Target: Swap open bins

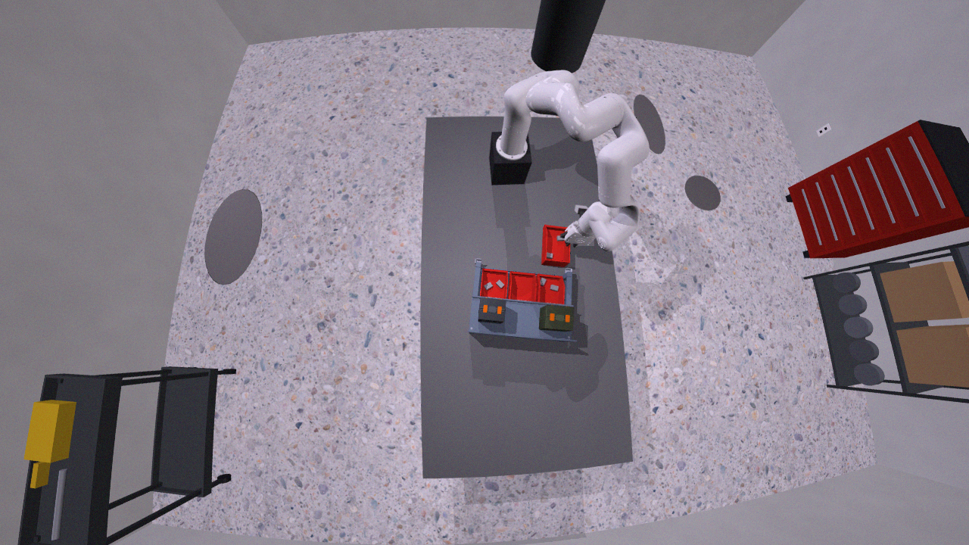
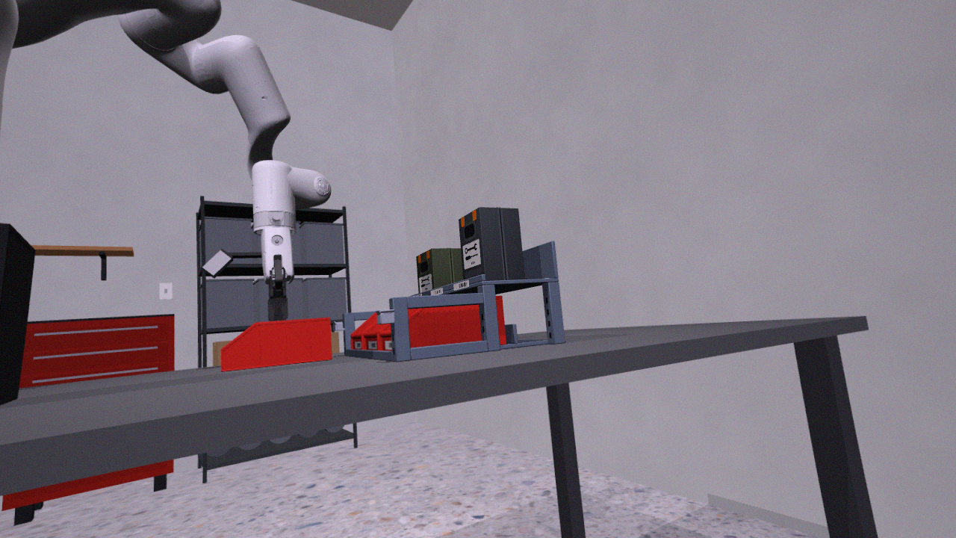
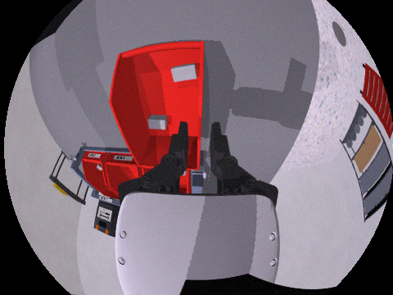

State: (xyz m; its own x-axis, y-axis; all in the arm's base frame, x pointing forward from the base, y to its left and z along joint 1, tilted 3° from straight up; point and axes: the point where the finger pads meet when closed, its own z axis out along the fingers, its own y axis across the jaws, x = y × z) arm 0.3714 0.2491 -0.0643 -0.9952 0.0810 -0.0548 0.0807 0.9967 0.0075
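Now: the shelf lip 11 cm ahead of my hand, 19 cm to the right of it and 9 cm below it. Round my hand: dark grey box: 29 cm ahead, 32 cm to the right, 6 cm above; green box: 31 cm ahead, 9 cm to the right, 5 cm above.
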